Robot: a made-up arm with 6 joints. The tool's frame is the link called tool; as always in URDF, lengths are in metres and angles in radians. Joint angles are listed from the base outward. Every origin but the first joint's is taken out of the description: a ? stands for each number. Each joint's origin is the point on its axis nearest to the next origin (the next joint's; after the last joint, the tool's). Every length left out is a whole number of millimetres.
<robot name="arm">
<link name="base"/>
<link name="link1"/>
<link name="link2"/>
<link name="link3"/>
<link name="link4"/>
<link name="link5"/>
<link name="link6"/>
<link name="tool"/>
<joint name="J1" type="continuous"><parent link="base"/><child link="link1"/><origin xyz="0 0 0.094" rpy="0 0 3.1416"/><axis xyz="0 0 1"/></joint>
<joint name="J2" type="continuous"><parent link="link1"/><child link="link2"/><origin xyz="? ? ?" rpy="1.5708 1.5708 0"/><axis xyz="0 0 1"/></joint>
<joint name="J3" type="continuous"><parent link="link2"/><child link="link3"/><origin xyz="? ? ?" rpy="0 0 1.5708"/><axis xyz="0 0 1"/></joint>
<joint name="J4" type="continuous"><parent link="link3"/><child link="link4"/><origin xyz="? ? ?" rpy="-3.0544 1.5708 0"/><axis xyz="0 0 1"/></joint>
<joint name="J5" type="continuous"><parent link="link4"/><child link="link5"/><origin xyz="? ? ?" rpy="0 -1.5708 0"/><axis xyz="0 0 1"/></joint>
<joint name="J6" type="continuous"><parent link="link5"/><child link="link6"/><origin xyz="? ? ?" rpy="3.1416 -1.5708 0"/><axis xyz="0 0 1"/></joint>
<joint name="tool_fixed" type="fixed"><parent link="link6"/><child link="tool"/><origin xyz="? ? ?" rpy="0 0 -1.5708"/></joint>
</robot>
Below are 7 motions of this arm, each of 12 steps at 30 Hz.
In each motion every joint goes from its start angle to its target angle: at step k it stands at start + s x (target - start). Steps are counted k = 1, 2, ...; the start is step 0. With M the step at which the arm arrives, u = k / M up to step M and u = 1 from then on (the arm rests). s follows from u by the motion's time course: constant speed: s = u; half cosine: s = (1 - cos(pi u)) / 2; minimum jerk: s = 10 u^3 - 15 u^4 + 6 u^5.
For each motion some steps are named. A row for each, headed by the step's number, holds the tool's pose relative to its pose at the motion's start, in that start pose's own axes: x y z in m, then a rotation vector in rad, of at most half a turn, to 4 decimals.
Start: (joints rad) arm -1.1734 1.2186 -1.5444 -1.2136 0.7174 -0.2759
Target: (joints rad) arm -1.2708 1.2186 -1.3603 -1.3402 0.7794 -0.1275
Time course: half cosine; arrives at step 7
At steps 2, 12:
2: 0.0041 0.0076 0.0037 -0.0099 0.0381 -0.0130
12: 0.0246 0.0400 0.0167 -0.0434 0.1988 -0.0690

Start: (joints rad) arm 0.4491 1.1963 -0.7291 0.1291 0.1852 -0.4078
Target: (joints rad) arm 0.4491 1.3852 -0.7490 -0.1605 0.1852 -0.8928
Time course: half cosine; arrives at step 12
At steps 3, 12:
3: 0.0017 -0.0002 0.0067 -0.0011 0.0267 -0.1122
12: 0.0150 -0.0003 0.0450 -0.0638 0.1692 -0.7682

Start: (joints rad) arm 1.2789 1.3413 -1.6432 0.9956 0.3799 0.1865
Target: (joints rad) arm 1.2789 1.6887 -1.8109 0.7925 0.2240 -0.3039
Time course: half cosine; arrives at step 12
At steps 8, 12:
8: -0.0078 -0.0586 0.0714 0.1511 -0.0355 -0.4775
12: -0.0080 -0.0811 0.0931 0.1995 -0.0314 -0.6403

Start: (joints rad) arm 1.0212 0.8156 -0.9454 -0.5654 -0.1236 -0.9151
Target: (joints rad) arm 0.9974 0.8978 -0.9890 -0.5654 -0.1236 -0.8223
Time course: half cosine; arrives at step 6
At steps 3, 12:
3: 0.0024 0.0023 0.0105 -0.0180 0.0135 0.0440
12: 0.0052 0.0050 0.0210 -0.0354 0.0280 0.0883

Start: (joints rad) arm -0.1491 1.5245 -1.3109 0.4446 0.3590 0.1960
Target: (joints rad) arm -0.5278 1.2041 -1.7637 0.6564 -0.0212 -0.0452
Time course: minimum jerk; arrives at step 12
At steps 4, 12:
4: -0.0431 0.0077 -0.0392 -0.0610 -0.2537 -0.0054
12: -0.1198 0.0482 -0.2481 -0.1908 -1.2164 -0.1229

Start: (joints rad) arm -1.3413 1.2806 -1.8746 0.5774 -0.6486 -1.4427
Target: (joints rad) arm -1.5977 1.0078 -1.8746 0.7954 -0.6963 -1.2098
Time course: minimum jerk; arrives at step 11
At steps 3, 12:
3: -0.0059 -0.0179 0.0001 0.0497 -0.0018 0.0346
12: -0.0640 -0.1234 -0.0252 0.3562 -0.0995 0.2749

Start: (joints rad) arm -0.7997 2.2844 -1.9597 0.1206 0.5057 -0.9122
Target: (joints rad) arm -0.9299 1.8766 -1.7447 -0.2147 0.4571 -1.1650
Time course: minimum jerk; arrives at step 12
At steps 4, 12:
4: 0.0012 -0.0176 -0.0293 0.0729 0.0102 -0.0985
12: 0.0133 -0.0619 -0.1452 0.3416 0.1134 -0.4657

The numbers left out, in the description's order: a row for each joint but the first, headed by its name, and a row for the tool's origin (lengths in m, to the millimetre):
J2: 0 0 0
J3: -0.037 0.269 0
J4: -0.22 0.039 0
J5: 0 0 0
J6: 0.063 0 0
tool: 0 0 0

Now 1 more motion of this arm.
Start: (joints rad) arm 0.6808 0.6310 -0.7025 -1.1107 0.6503 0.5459
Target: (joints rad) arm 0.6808 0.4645 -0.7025 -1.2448 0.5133 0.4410
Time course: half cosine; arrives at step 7
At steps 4, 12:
4: -0.0018 -0.0129 -0.0217 0.0458 -0.1695 -0.0780
12: -0.0015 -0.0205 -0.0362 0.0834 -0.2725 -0.1314

